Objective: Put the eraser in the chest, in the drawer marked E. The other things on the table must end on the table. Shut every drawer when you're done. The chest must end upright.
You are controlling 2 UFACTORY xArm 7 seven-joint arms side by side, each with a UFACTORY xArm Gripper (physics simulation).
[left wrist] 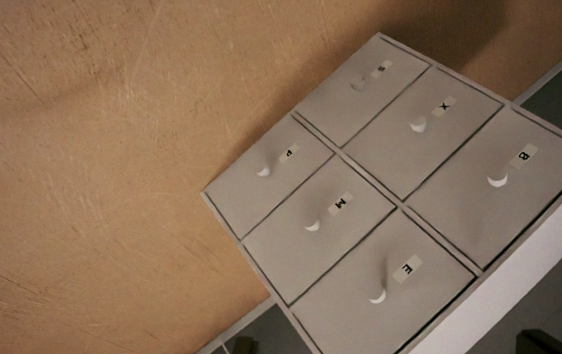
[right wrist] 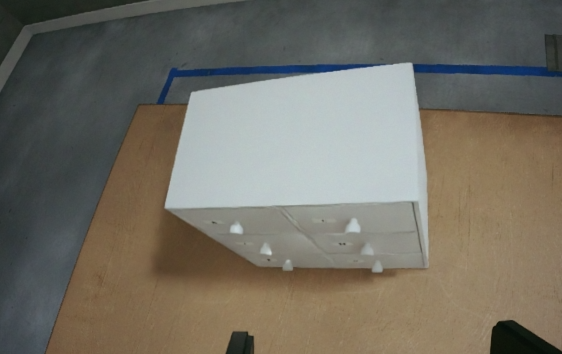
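Places are measured from the left arm's base along level axes (x right, y back, z down), in metres.
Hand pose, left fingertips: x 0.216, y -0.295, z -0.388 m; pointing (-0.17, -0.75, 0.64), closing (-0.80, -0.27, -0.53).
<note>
Things, the pixels of their centre, and the offset from my left fingertips. Level surfaces: height alone.
- chest, body centre: (left wrist: 389,214) (right wrist: 319,186) dx -0.156, dy -0.331, dz +0.226 m
- drawer marked E, body centre: (left wrist: 397,316) (right wrist: 355,159) dx -0.075, dy -0.334, dz +0.122 m
- drawer marked B, body centre: (left wrist: 500,217) (right wrist: 245,167) dx -0.233, dy -0.306, dz +0.122 m
- drawer marked M, body centre: (left wrist: 339,253) (right wrist: 369,191) dx -0.075, dy -0.333, dz +0.228 m
- wooden table, surface height: dz +0.388 m
- marked P, body centre: (left wrist: 293,203) dx -0.075, dy -0.333, dz +0.334 m
- S, body centre: (left wrist: 377,126) dx -0.233, dy -0.306, dz +0.334 m
- X, body centre: (left wrist: 432,166) dx -0.233, dy -0.306, dz +0.228 m
The chest (left wrist: 345,155) (right wrist: 300,145) stands upright on the table, with six drawer fronts that all look shut. In the left wrist view the drawer marked E (left wrist: 350,265) is at the lower right, beside the drawer marked B (left wrist: 460,200) and next to the drawer marked M (left wrist: 300,255). In the right wrist view drawer E (right wrist: 387,217) is at the top right of the front, its letter unreadable. My left gripper (left wrist: 390,345) is open, in front of the chest. My right gripper (right wrist: 380,342) is open, high in front of the chest. The eraser does not show in either view.
The wooden table (left wrist: 125,150) (right wrist: 475,200) spreads around the chest. Other drawers are marked P (left wrist: 245,195), S (left wrist: 340,110) and X (left wrist: 395,155). Round white knobs stick out from the drawer fronts. Blue tape (right wrist: 280,71) runs along the grey floor (right wrist: 75,125) behind the table's far edge.
</note>
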